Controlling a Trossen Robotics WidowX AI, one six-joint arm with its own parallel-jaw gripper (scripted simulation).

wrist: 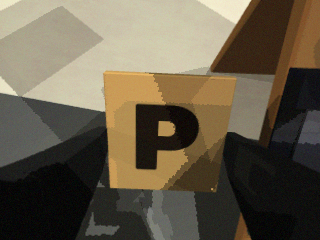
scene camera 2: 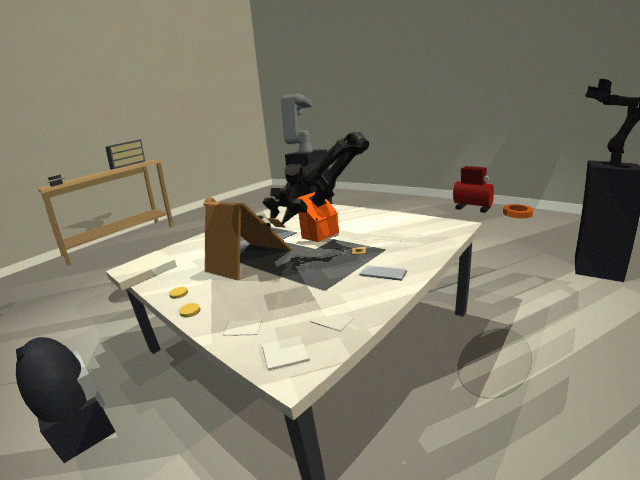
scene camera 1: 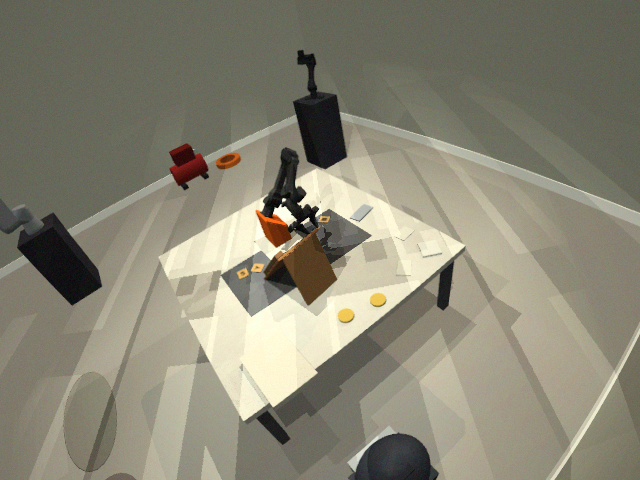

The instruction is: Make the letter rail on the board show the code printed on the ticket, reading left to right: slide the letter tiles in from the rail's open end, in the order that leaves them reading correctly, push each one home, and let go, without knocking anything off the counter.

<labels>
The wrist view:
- my gripper: 166, 138
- slanted brown board: 259, 44
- grey mat: 109, 206
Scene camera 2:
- my gripper: 276, 223
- grey mat: 321, 268
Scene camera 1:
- slanted brown board: 306, 262
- grey mat: 255, 293
</labels>
